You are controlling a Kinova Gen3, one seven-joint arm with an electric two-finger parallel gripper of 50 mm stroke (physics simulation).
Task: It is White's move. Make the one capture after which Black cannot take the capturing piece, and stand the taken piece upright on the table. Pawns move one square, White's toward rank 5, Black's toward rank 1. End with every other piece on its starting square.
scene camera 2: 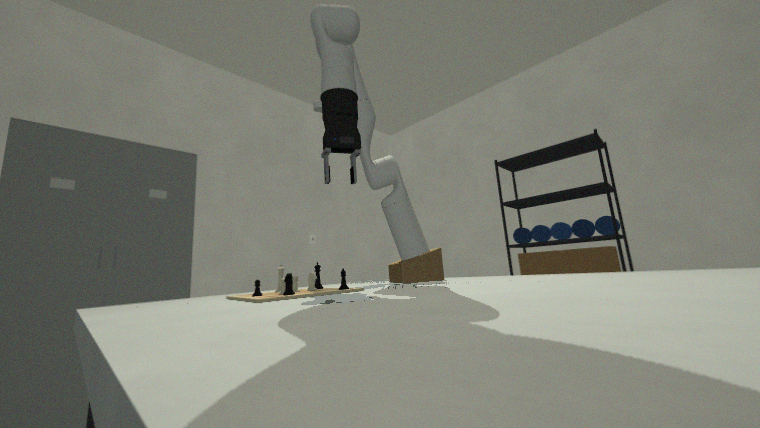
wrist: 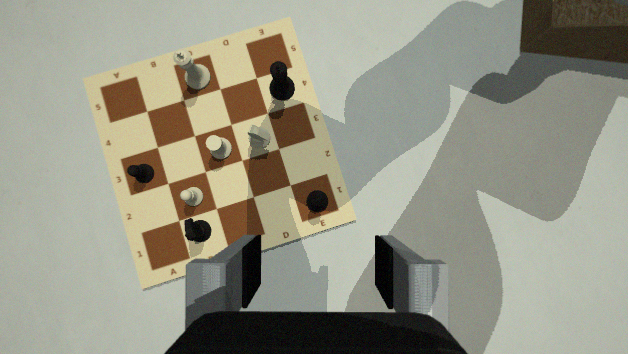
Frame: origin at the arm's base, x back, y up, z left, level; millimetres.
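Seen in the pictures: gripper, fingertip midpoint: [scene camera 2: 340,183] [wrist: 317,259]; arm's base at its link origin: [scene camera 2: 415,255].
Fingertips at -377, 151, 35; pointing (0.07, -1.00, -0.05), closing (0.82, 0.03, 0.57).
Offsets run from my fingertips to a thing's middle, as dx, dy, dz. "*": to the spot under its first point. Level surfaces: height alone.
The chessboard @[* -131, -224, -152] [scene camera 2: 241,297] [wrist: 146,279] lies on the table. In the wrist view, the white king @[-6, -192, -196] [wrist: 198,77] [scene camera 2: 280,280] is on C5, the black king @[+58, -192, -139] [wrist: 282,88] [scene camera 2: 318,276] on E4, the white rook @[-27, -208, -122] [wrist: 220,148] on C3, the white knight @[+12, -204, -108] [wrist: 259,137] [scene camera 2: 311,281] on D3, the black pawn @[-103, -208, -143] [wrist: 143,173] [scene camera 2: 257,288] on A3, the white pawn @[-75, -208, -97] [wrist: 193,196] on B2, the black knight @[-88, -204, -66] [wrist: 201,230] [scene camera 2: 288,284] on B1, and the black bishop @[+23, -202, -24] [wrist: 317,201] [scene camera 2: 343,280] on E1. All stand upright. My gripper [scene camera 2: 340,178] [wrist: 317,259] is open and empty, high above the table.
The arm's wooden base block [scene camera 2: 417,266] [wrist: 575,45] stands on the table @[dy -230] [scene camera 2: 585,308] [wrist: 45,200] beyond the board's E side. A shelf rack [scene camera 2: 558,195] with blue balls [scene camera 2: 561,230] and a grey cabinet [scene camera 2: 143,228] stand in the background. Arm shadows cross the board and table.
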